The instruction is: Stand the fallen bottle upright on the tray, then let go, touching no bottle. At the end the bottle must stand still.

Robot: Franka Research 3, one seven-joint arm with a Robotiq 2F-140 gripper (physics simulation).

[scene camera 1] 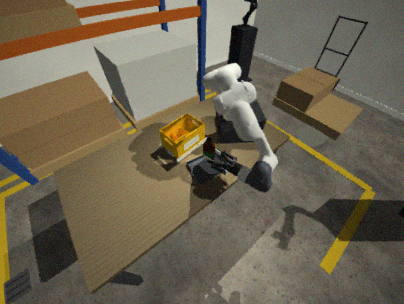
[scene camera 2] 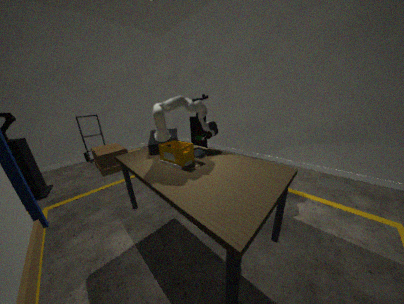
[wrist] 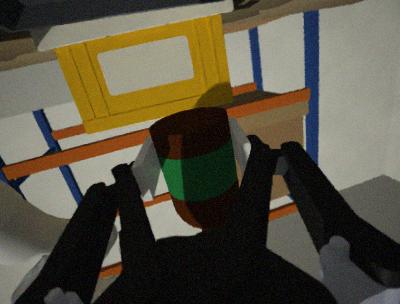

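Observation:
The brown bottle with a green band (scene camera 1: 209, 146) (scene camera 2: 198, 137) (wrist: 200, 172) is close to upright in scene camera 1, its brown neck up. My gripper (scene camera 1: 213, 157) (wrist: 193, 140) is shut on it around the green band, with the fingers coming in from the side. The dark grey tray (scene camera 1: 199, 169) (scene camera 2: 199, 152) lies on the table below; its near side shows along the top of the wrist view (wrist: 125, 11). The bottle appears to be above the tray in scene camera 2; the exact gap under its base is hard to tell.
A yellow crate (scene camera 1: 191, 136) (scene camera 2: 170, 154) (wrist: 145, 107) stands on a pale base close beside the tray, with orange-brown things inside. The wooden table (scene camera 1: 125, 215) (scene camera 2: 235, 200) extends away past the crate. A rack with orange beams (scene camera 1: 125, 27) stands behind the table.

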